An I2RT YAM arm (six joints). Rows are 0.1 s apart.
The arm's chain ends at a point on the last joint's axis. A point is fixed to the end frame.
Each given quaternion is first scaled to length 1.
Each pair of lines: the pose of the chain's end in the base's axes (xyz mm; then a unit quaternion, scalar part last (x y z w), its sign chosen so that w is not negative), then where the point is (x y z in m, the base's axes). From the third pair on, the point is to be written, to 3 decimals.
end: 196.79 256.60 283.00 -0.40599 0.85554 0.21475 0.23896
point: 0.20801 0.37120 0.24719
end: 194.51 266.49 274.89 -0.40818 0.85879 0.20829 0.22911
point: 0.20501 0.38032 0.23649
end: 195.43 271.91 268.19 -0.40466 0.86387 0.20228 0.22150
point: 0.207 0.385 0.228
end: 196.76 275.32 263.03 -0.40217 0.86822 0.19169 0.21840
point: 0.209 0.387 0.220
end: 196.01 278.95 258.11 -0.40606 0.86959 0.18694 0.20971
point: 0.207 0.390 0.213
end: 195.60 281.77 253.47 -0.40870 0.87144 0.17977 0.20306
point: 0.206 0.392 0.206
